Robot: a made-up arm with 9 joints. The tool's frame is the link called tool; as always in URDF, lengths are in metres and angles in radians. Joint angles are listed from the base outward.
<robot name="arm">
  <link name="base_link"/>
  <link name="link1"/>
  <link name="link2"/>
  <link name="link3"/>
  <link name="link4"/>
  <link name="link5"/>
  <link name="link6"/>
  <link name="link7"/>
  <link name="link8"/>
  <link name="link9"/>
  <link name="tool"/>
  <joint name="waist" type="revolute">
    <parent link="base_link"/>
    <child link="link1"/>
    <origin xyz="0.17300 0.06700 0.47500" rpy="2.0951 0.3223 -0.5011"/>
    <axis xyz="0 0 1"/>
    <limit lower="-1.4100" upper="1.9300"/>
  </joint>
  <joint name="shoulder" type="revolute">
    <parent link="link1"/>
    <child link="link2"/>
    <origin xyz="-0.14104 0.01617 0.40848" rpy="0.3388 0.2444 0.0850"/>
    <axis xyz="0 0 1"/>
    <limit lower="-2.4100" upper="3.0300"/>
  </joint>
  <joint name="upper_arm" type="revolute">
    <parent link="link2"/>
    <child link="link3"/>
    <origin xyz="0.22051 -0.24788 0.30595" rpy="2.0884 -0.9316 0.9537"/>
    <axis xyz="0 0 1"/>
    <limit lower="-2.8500" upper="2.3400"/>
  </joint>
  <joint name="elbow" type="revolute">
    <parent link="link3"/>
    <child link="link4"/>
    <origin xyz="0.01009 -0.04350 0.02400" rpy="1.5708 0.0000 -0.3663"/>
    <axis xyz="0 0 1"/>
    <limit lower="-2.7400" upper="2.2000"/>
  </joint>
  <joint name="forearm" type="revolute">
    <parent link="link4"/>
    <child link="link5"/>
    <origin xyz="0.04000 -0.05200 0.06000" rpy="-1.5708 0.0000 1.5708"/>
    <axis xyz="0 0 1"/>
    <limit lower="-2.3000" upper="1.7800"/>
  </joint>
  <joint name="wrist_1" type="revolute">
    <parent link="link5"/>
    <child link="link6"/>
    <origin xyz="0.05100 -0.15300 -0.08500" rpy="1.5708 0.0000 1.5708"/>
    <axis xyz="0 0 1"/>
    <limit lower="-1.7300" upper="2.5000"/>
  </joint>
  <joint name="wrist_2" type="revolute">
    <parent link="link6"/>
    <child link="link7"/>
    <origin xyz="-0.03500 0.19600 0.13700" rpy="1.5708 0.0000 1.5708"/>
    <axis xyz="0 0 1"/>
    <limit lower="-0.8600" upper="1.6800"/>
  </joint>
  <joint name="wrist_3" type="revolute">
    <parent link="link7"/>
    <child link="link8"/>
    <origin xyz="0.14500 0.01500 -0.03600" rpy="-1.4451 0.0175 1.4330"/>
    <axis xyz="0 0 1"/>
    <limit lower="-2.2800" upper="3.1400"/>
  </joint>
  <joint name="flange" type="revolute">
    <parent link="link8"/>
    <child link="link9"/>
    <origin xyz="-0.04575 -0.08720 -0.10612" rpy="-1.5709 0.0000 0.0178"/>
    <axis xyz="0 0 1"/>
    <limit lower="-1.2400" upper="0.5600"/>
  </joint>
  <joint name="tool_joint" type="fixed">
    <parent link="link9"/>
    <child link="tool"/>
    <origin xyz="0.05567 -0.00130 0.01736" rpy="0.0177 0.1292 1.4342"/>
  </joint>
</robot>
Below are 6 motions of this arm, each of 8 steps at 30 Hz.
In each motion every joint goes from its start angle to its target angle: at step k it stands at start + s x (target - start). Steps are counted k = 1, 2, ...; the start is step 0. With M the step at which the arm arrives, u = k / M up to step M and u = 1 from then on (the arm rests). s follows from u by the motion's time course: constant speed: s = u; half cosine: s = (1 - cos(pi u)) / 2; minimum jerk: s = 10 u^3 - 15 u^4 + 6 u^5.
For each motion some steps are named. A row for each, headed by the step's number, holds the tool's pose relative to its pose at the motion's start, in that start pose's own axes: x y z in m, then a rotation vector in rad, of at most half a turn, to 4 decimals.
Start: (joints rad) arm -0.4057 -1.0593 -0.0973 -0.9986 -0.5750 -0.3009 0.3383 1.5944 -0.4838
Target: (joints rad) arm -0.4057 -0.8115 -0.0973 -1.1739 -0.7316 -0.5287 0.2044 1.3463 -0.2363
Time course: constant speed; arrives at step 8
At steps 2, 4, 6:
2: -0.0183 0.0144 -0.0308 -0.0554 0.0533 0.1449
4: -0.0405 0.0269 -0.0641 -0.1049 0.1205 0.2908
6: -0.0669 0.0364 -0.0991 -0.1476 0.2015 0.4362

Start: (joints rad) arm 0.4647 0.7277 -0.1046 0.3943 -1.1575 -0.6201 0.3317 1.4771 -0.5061
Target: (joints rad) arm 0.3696 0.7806 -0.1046 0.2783 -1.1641 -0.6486 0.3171 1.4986 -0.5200
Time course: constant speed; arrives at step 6
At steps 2, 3, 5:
2: -0.0081 0.0112 -0.0048 -0.0062 0.0145 0.0361
3: -0.0124 0.0168 -0.0071 -0.0089 0.0214 0.0543
5: -0.0214 0.0279 -0.0113 -0.0136 0.0346 0.0911

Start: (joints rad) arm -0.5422 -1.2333 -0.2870 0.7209 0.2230 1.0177 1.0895 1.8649 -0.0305
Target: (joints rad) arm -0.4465 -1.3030 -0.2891 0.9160 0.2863 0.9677 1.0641 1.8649 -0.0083
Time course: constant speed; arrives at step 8
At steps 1, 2, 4, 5, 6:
1: 0.0020 0.0149 0.0018 0.0022 -0.0111 0.0292
2: 0.0035 0.0299 0.0037 0.0044 -0.0222 0.0585
4: 0.0052 0.0599 0.0078 0.0091 -0.0447 0.1168
5: 0.0053 0.0749 0.0100 0.0115 -0.0561 0.1460
6: 0.0050 0.0899 0.0123 0.0140 -0.0675 0.1751

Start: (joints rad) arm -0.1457 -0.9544 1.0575 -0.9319 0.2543 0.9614 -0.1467 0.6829 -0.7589
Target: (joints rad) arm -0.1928 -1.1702 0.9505 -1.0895 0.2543 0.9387 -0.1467 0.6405 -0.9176
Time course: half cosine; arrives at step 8
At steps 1, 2, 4, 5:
1: -0.0030 -0.0030 -0.0041 -0.0088 0.0056 -0.0090
2: -0.0119 -0.0114 -0.0157 -0.0341 0.0214 -0.0345
4: -0.0429 -0.0381 -0.0512 -0.1176 0.0706 -0.1150
5: -0.0611 -0.0521 -0.0690 -0.1635 0.0958 -0.1569

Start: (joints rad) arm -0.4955 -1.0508 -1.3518 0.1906 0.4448 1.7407 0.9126 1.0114 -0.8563
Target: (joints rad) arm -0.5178 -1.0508 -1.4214 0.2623 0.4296 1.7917 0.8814 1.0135 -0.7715
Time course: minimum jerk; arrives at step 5
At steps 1, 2, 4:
1: -0.0022 0.0021 -0.0007 -0.0006 0.0008 0.0091
2: -0.0122 0.0116 -0.0037 -0.0034 0.0048 0.0498
4: -0.0365 0.0335 -0.0120 -0.0104 0.0151 0.1466

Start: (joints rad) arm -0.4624 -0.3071 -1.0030 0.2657 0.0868 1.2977 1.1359 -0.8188 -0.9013
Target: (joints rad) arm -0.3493 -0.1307 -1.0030 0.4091 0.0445 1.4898 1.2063 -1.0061 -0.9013
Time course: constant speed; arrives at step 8
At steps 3, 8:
3: -0.0034 0.0106 0.0592 0.1068 0.0274 0.0085
8: -0.0214 0.0228 0.1598 0.2854 0.0760 0.0411

